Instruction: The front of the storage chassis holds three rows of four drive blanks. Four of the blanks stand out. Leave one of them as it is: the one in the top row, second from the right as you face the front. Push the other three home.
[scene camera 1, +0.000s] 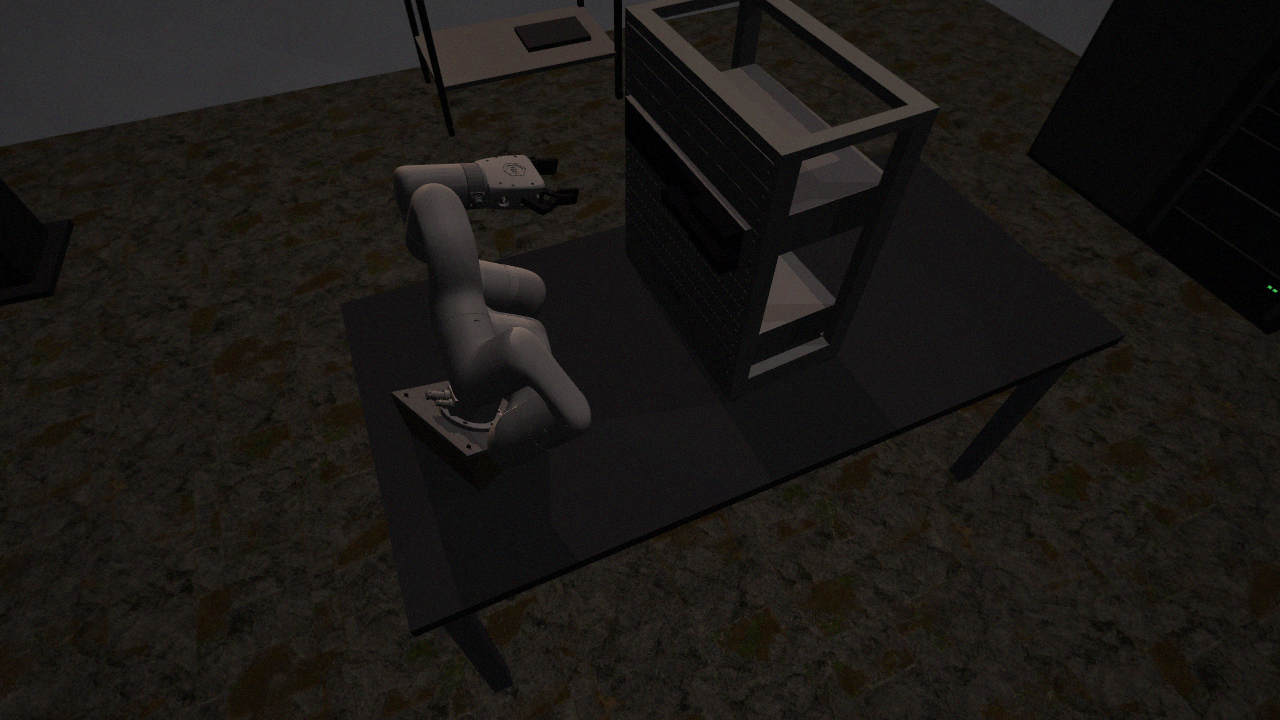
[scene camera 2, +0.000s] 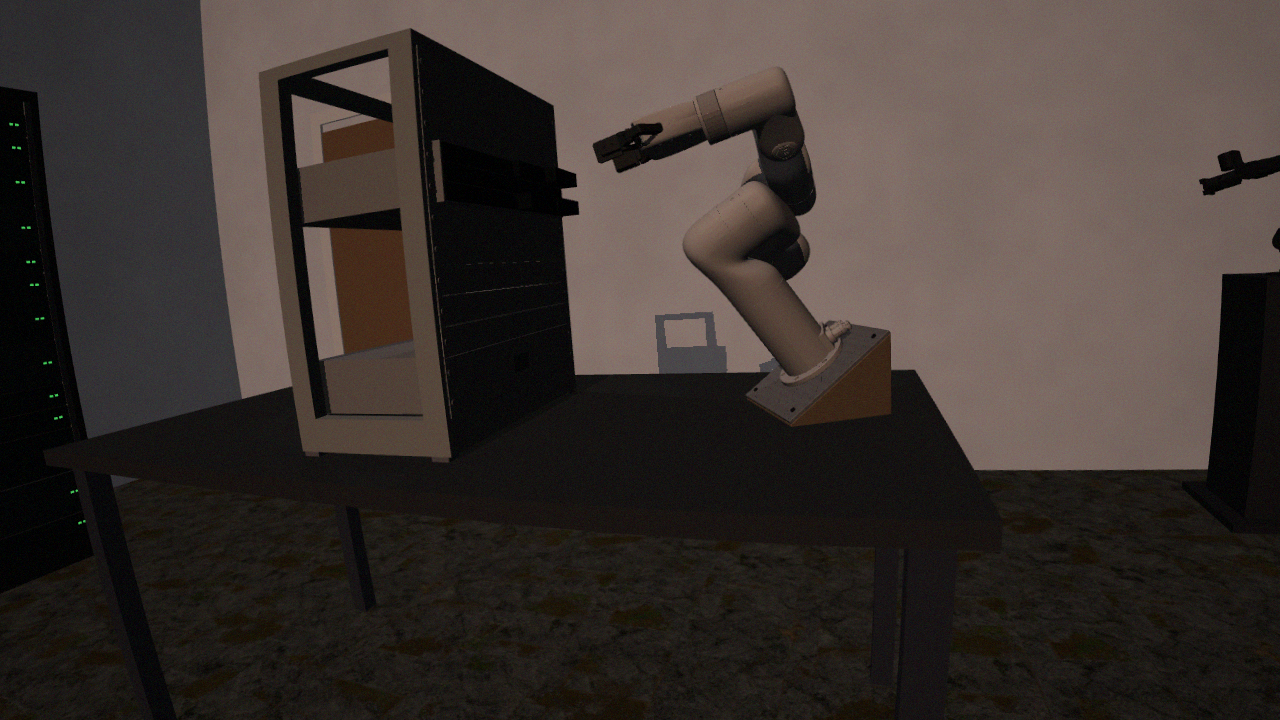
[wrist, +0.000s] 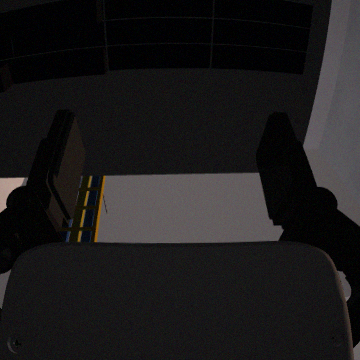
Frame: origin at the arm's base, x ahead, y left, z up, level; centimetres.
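Seen in the pictures: gripper, fingertip midpoint: (scene camera 1: 566, 180) (scene camera 2: 605, 159) (wrist: 171, 130); arm's base, link origin: (scene camera 1: 470, 413) (scene camera 2: 812, 362).
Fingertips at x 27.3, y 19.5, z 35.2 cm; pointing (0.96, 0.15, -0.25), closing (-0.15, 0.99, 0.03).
Offsets run from my fingertips to a thing's middle. "*": to the spot under its first point. Level surfaces: height alone.
The storage chassis (scene camera 1: 716, 80) (scene camera 2: 429, 268) (wrist: 175, 125) stands on the table, its dark front facing the arm. The bay of drive blanks {* dy +9.4, dx +18.1, dz -0.7 cm} (scene camera 2: 474, 174) (wrist: 160, 32) is very dark. The wrist view shows it upside down. In scene camera 2, two blanks stand out at the far end, the facer's right: an upper blank {dy -19.7, dx +24.6, dz +1.7 cm} (scene camera 2: 567, 178) and a lower blank {dy -19.7, dx +24.6, dz -4.0 cm} (scene camera 2: 570, 207). Darker shapes stand out beside them; their rows are hard to tell. My gripper (scene camera 1: 567, 181) (scene camera 2: 614, 154) (wrist: 171, 130) is open and empty, apart from the chassis front, near the bay's height.
The dark table {dz -43.0 cm} (scene camera 1: 644, 483) (scene camera 2: 671, 465) carries the chassis and the arm's wedge base (scene camera 1: 447, 429) (scene camera 2: 841, 385). A shelf rack (scene camera 1: 501, 58) stands behind. Dark cabinets (scene camera 1: 1181, 134) (scene camera 2: 35, 313) with green lights stand beyond the chassis. A blue and yellow structure (wrist: 90, 210) shows past the chassis edge.
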